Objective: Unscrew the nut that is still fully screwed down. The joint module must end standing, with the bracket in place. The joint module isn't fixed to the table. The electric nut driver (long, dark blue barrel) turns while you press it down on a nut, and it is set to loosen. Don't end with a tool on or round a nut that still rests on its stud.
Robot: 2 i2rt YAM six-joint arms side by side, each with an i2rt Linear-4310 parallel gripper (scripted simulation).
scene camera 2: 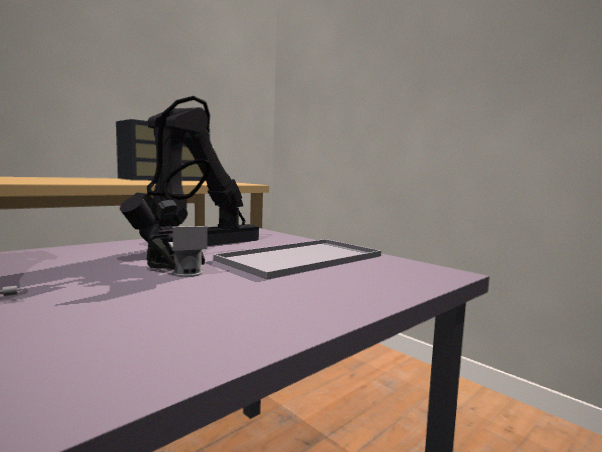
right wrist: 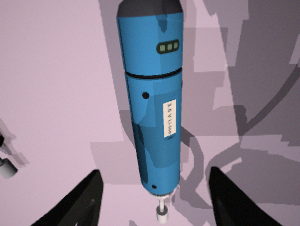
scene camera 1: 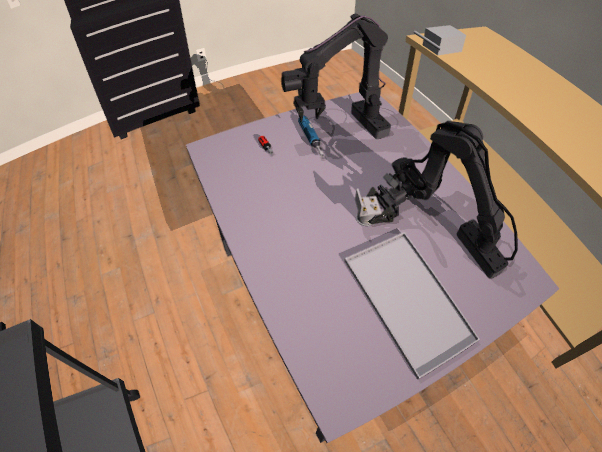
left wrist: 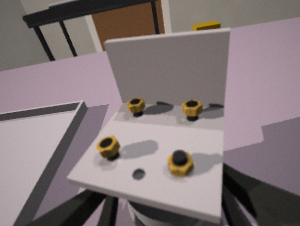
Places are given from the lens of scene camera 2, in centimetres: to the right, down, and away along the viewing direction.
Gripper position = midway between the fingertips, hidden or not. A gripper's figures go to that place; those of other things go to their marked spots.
my left gripper [scene camera 2: 189, 264]: -24, 8, 87
shallow tray [scene camera 2: 268, 262]: -8, 9, 99
joint module [scene camera 2: 188, 262]: -24, 8, 85
The marked spots on the joint module and the shallow tray are 22 cm apart.
